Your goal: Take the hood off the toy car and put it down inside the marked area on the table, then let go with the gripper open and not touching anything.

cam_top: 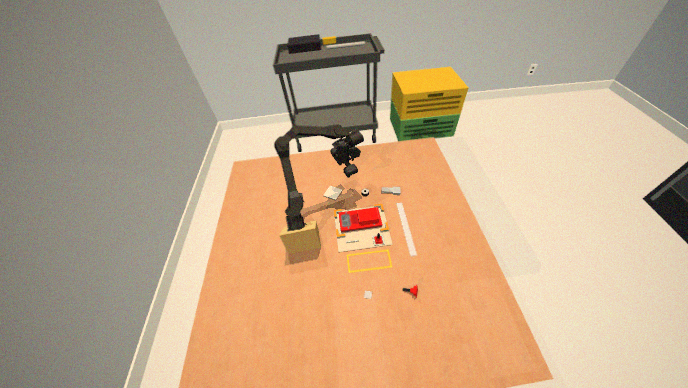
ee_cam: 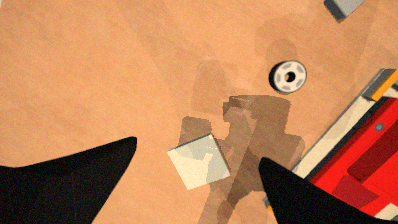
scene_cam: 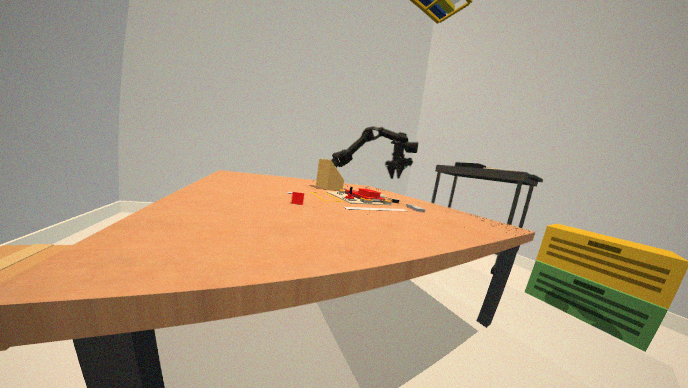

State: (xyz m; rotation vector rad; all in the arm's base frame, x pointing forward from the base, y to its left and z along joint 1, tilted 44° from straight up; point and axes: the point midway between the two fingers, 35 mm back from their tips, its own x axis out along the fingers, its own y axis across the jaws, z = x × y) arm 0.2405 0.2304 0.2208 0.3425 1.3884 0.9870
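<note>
My gripper tip is 9 cm short of the hood, 23 cm to the left of it and 8 cm above it. The rest, counted from my gripper tip: white strip 26 cm ahead, 30 cm to the right, 12 cm below.
</note>
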